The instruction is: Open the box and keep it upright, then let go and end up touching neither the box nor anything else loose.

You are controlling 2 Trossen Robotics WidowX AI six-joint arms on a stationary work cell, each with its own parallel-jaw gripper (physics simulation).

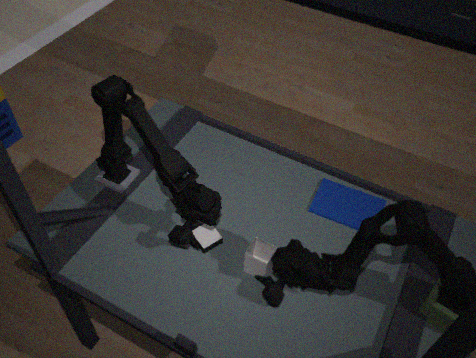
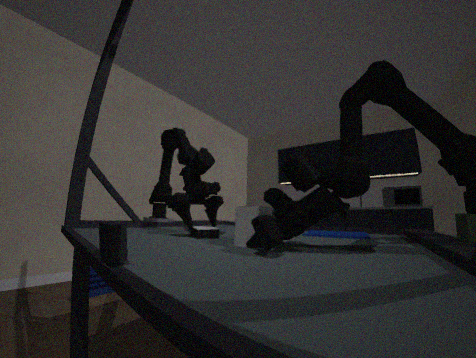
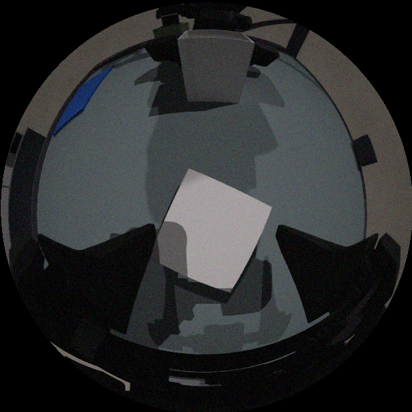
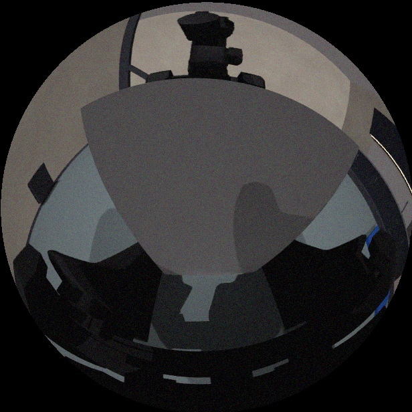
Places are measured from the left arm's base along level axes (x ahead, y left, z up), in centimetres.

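Where they show: left gripper, fingertip midpoint: (image 1: 206, 236) (image 2: 203, 227); right gripper, fingertip midpoint: (image 2: 254, 243); left arm's base at its link origin: (image 1: 117, 174) (image 2: 158, 218); right arm's base at its link origin: (image 1: 453, 299).
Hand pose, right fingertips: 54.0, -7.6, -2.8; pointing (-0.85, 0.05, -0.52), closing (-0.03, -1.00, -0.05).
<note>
Things, the pixels of their top centre, and the offset from my right fingertips, as dx, dy, dz.
- open box at its top centre: (image 2: 253, 206) (image 1: 261, 250) -0.5, +0.0, +8.8
- lid at its top centre: (image 1: 206, 234) (image 2: 204, 227) -18.1, +1.3, +2.3
- flat blue panel at its top centre: (image 1: 348, 205) (image 2: 336, 233) +15.0, +33.2, +0.2
- dark block at its top centre: (image 2: 113, 222) (image 1: 185, 341) -6.7, -29.1, +5.2
The open box (image 1: 254, 260) (image 2: 242, 225) (image 3: 215, 70) (image 4: 200, 150) is a pale, hollow container standing upright on the table. My right gripper (image 1: 272, 265) (image 2: 265, 220) (image 4: 209, 234) is shut on its side nearest the right arm. The lid (image 1: 206, 236) (image 2: 205, 228) (image 3: 215, 230) is a pale square with dark sides, separate from the box and low at the table top. It is turned at an angle below my left gripper (image 3: 217, 227), whose fingers stand wide open on either side with gaps to the lid. Whether the lid rests fully flat is hard to tell.
A flat blue panel (image 1: 345, 202) (image 2: 337, 234) (image 3: 85, 100) lies near the table's far edge. A dark block (image 1: 186, 344) (image 2: 113, 243) (image 3: 365, 150) sits at the near edge. A dark frame post (image 1: 30, 215) rises at the left. Table shows between lid and box.
</note>
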